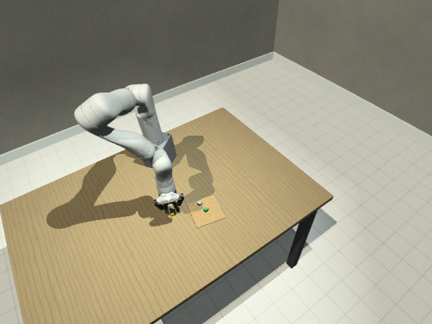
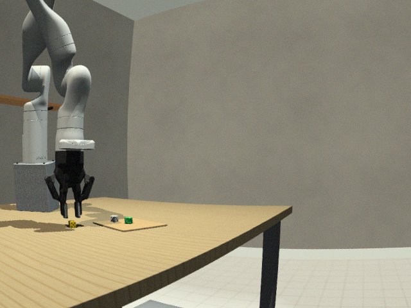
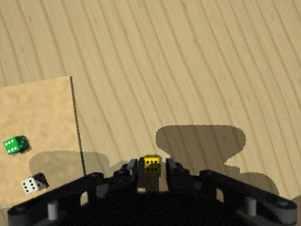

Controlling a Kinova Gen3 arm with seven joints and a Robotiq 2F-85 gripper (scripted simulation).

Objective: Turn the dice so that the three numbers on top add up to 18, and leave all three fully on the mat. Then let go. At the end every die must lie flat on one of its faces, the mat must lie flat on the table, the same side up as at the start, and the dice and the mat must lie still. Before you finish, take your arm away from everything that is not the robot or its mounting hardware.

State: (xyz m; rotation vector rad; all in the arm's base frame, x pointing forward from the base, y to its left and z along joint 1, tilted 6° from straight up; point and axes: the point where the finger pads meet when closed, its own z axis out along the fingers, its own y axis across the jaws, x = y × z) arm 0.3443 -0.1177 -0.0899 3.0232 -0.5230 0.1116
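My hand is 30 mm above the yellow die. The rest, counted from my hand: white die (130 mm to the left, 30 mm below, 30 mm ahead); tan mat (140 mm to the left, 70 mm ahead, 40 mm below); green die (140 mm to the left, 70 mm ahead, 30 mm below).
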